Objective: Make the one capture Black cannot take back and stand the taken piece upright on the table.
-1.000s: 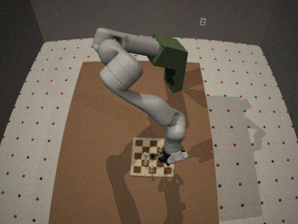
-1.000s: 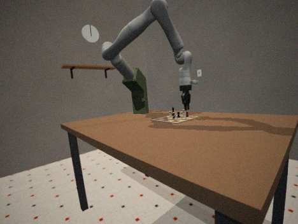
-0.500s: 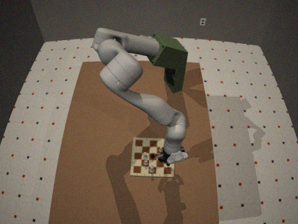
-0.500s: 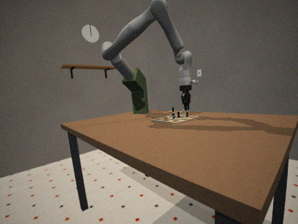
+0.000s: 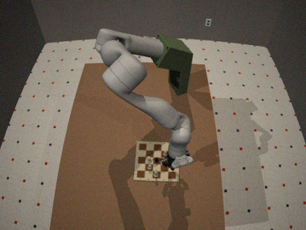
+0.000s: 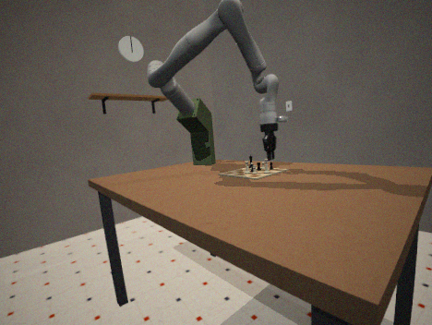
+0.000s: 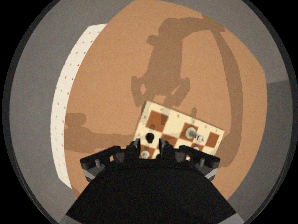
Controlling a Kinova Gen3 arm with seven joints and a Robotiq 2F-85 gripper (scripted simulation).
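Now: the chessboard 6 cm behind my hand, 7 cm to the right of it and 6 cm below it. From my hand the other things lie so: tall black piece (11 cm behind, 2 cm to the left, 3 cm below).
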